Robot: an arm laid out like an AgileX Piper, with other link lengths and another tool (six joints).
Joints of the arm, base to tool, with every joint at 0 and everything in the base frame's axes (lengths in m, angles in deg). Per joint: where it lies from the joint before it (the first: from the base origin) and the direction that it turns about. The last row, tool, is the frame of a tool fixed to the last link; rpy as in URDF.
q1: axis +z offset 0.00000 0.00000 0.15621
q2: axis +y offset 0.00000 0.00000 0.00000
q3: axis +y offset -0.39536 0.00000 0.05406
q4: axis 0.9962 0 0.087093 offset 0.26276 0.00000 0.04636
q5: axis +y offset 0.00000 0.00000 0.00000
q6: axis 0.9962 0 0.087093 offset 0.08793 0.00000 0.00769
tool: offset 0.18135 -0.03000 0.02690 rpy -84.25 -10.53 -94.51
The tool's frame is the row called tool.
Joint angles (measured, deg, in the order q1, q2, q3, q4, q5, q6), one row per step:
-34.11 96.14 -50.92 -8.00 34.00 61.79
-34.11 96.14 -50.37 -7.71 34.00 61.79
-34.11 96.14 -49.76 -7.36 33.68 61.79
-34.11 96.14 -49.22 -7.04 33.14 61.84
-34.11 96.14 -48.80 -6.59 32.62 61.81
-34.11 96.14 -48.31 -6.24 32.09 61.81
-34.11 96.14 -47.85 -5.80 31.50 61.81
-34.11 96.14 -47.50 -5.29 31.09 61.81
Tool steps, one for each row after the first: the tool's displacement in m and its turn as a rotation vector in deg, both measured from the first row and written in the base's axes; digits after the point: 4 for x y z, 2 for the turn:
-0.0030 0.0030 -0.0028 0.49 0.33 -0.19
-0.0050 0.0058 -0.0056 0.90 0.41 -0.39
-0.0057 0.0077 -0.0078 1.14 0.24 -0.59
-0.0056 0.0094 -0.0096 1.40 -0.04 -0.82
-0.0061 0.0112 -0.0116 1.63 -0.24 -1.01
-0.0060 0.0129 -0.0134 1.86 -0.55 -1.26
-0.0059 0.0147 -0.0149 2.16 -0.82 -1.58

